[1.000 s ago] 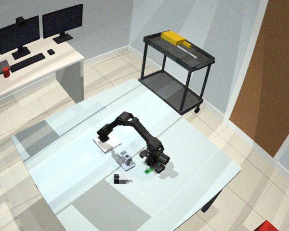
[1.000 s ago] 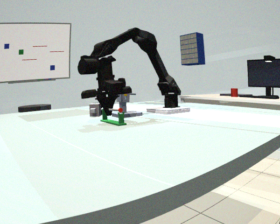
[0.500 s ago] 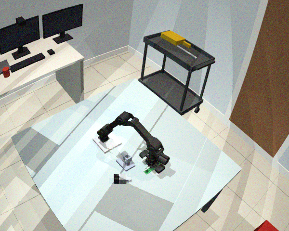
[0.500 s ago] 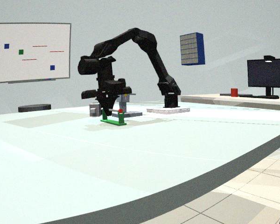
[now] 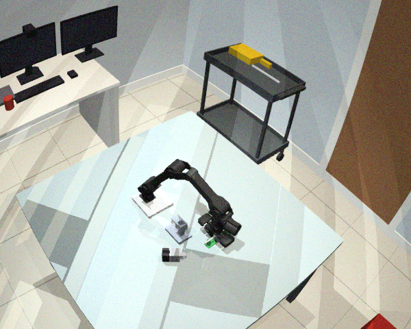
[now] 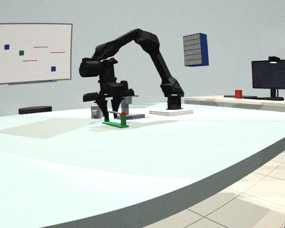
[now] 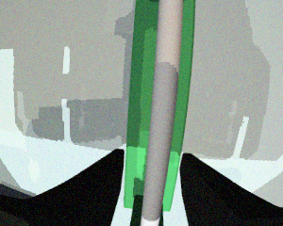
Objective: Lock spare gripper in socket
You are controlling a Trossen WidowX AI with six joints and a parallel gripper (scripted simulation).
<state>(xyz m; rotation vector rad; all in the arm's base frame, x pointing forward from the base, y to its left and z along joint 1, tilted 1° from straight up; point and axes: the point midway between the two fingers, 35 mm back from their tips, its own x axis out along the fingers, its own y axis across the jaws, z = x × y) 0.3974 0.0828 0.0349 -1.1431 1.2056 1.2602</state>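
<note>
Now: the green cradle 2 cm to the left of my gripper tip. Also, from my gripper tip: grey mount: 13 cm behind, 10 cm to the right, 3 cm above; then spare gripper: 21 cm to the right, 4 cm behind, 1 cm above.
</note>
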